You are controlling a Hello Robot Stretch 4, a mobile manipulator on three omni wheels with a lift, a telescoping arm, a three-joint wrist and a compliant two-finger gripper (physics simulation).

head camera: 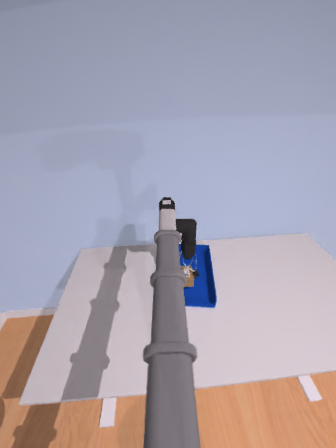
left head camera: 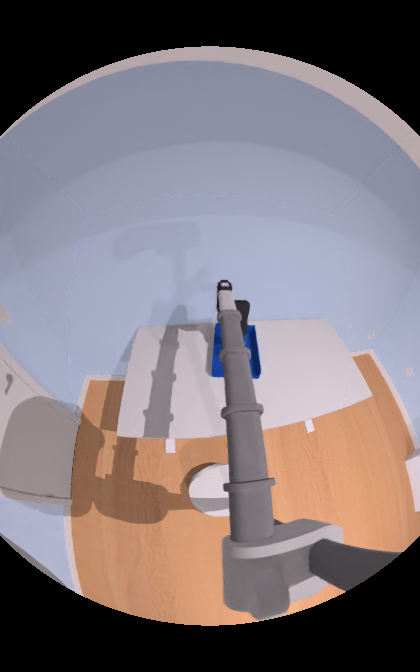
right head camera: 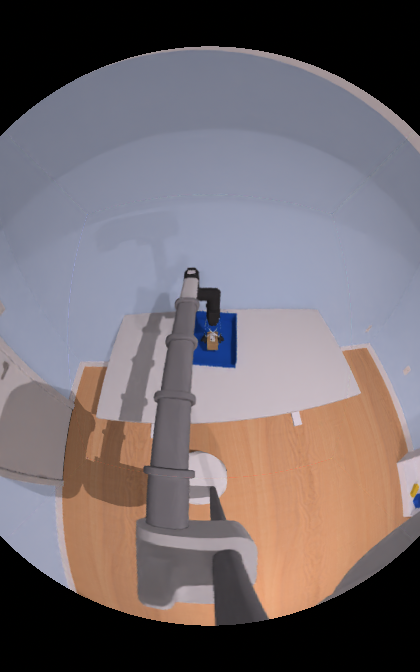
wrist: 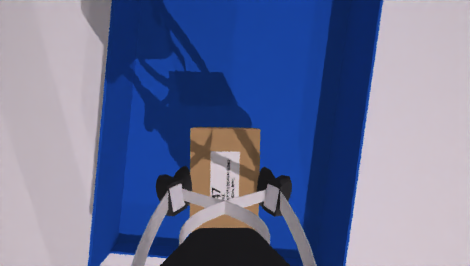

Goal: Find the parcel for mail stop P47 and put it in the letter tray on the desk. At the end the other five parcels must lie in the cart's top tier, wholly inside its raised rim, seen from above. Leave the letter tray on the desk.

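Frame: origin at the robot's base, x ahead, y left, z up, level; millimetres.
Seen in the pictures: gripper, fingertip midpoint: [wrist: 224, 182].
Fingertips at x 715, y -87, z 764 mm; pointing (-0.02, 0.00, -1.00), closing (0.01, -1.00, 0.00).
Offsets run from my fingertips to a thing's top centre. Level surfaces: height alone.
The brown parcel @[0 mm left, 8 mm ahead, 29 mm up] [head camera: 189, 283] [right head camera: 212, 346] [wrist: 225, 140] has a white label on which "47" can be read in the wrist view; the rest of the mail stop code is hidden by a finger strap. My gripper [head camera: 189, 274] [right head camera: 212, 339] [wrist: 224, 182] is shut on this parcel, with a black fingertip on each long side. The parcel is inside the outline of the blue letter tray @[11 mm right, 70 mm ahead, 1 mm down] [head camera: 206, 295] [left head camera: 254, 367] [right head camera: 230, 352] [wrist: 280, 75], towards its near end in the wrist view. Its shadow is offset on the tray floor; the exact height is unclear. The other five parcels do not show.
The tray stands on the white desk @[71 mm down] [head camera: 270, 310] [left head camera: 300, 370] [right head camera: 290, 360] [wrist: 425, 150], near the blue wall. The extended arm [head camera: 169, 320] hides the tray's left part in the head view. A white round thing [left head camera: 207, 487] [right head camera: 207, 470] is on the wooden floor before the desk.
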